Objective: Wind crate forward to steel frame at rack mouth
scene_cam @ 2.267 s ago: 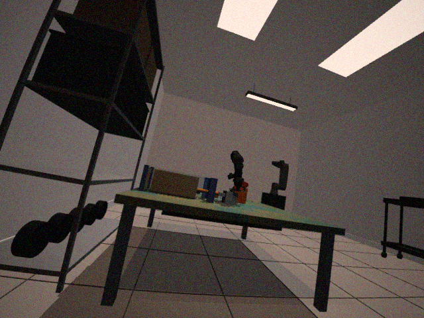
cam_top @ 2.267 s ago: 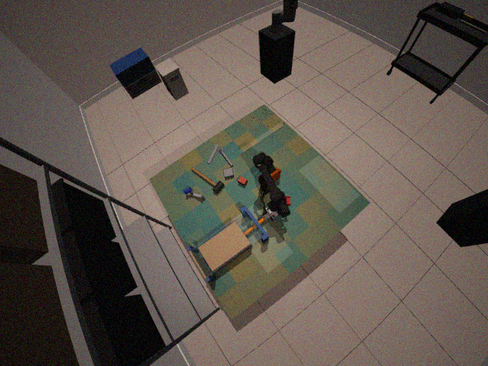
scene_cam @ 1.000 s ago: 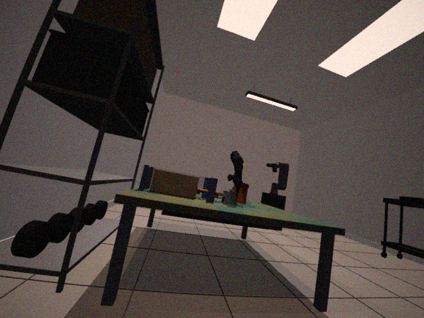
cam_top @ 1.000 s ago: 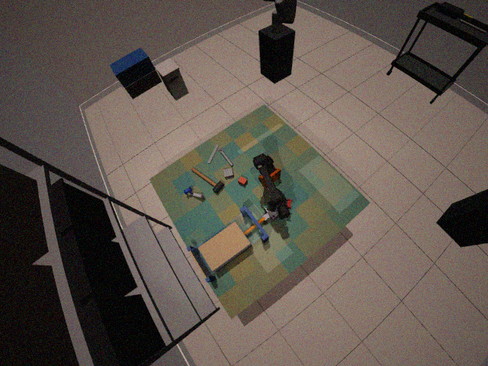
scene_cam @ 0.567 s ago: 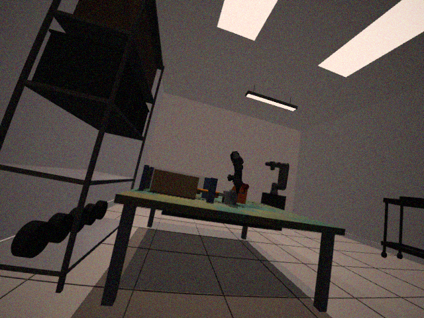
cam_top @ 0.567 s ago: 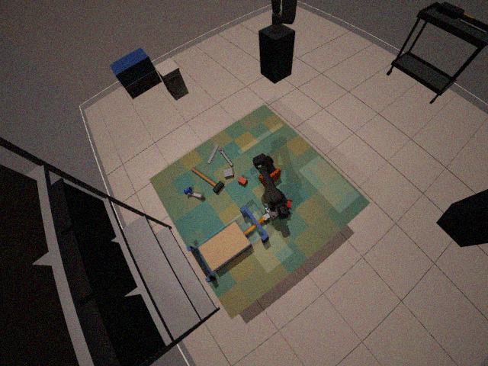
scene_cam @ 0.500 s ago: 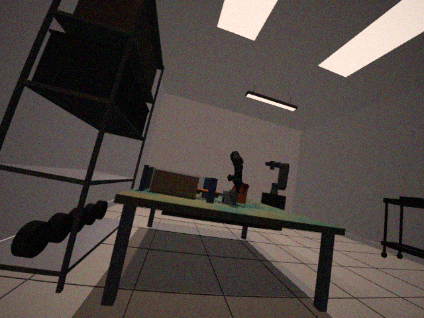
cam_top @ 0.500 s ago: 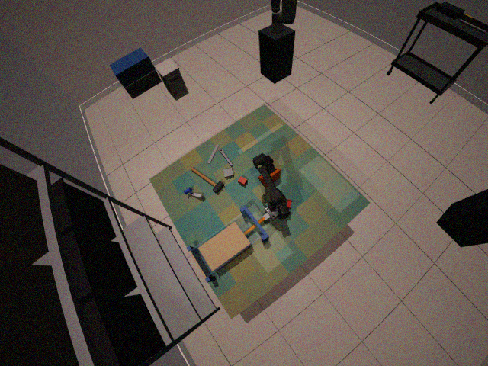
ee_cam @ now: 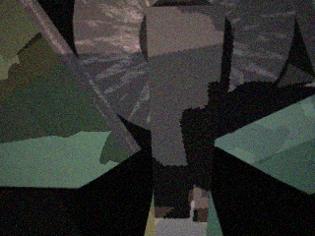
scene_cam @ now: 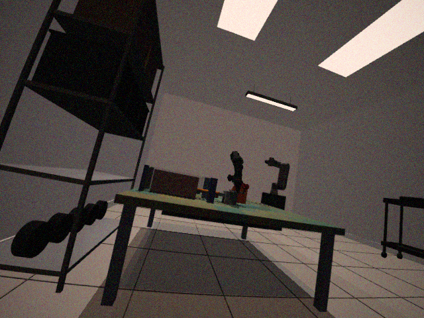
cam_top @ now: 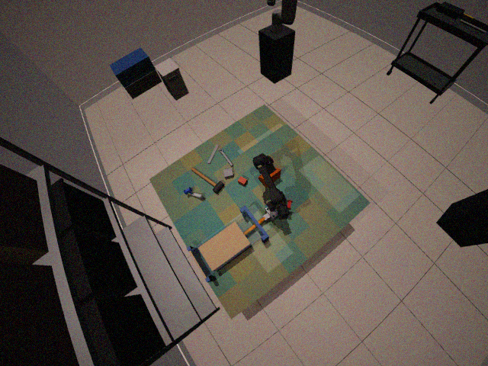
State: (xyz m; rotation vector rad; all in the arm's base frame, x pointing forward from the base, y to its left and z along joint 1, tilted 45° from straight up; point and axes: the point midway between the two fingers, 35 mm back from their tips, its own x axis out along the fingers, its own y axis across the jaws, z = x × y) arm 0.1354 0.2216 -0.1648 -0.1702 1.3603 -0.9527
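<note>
The red-knobbed crank handle lies 10 mm behind my gripper tip, 10 mm to the left of it and 20 mm above it. Also, from my gripper tip: red knob: 40 mm behind, 20 mm to the left, 50 mm above; winch: 30 mm ahead, 30 mm to the right, 60 mm below; grey block: 130 mm ahead, 500 mm to the right, 70 mm below.
</note>
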